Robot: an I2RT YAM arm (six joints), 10 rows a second.
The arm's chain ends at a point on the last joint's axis. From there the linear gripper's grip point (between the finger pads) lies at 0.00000 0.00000 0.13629 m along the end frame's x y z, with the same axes.
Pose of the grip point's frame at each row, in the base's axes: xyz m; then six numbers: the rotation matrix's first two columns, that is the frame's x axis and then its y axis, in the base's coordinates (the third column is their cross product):
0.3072 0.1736 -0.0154 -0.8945 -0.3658 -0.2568 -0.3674 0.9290 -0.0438
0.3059 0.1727 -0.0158 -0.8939 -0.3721 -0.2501 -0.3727 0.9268 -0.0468
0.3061 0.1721 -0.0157 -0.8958 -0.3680 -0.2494 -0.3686 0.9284 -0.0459
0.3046 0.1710 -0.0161 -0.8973 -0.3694 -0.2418 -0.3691 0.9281 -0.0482
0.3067 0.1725 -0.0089 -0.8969 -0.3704 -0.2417 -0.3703 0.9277 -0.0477
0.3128 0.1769 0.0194 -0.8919 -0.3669 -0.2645 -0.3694 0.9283 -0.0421
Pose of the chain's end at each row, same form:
0.2725 0.1661 0.1162 -0.8945 -0.3658 -0.2568 -0.3674 0.9290 -0.0438
0.2719 0.1657 0.1160 -0.8939 -0.3721 -0.2501 -0.3727 0.9268 -0.0468
0.2722 0.1652 0.1161 -0.8958 -0.3680 -0.2494 -0.3686 0.9284 -0.0459
0.2716 0.1647 0.1160 -0.8973 -0.3694 -0.2418 -0.3691 0.9281 -0.0482
0.2737 0.1661 0.1232 -0.8969 -0.3704 -0.2417 -0.3703 0.9277 -0.0477
0.2772 0.1687 0.1507 -0.8919 -0.3669 -0.2645 -0.3694 0.9283 -0.0421

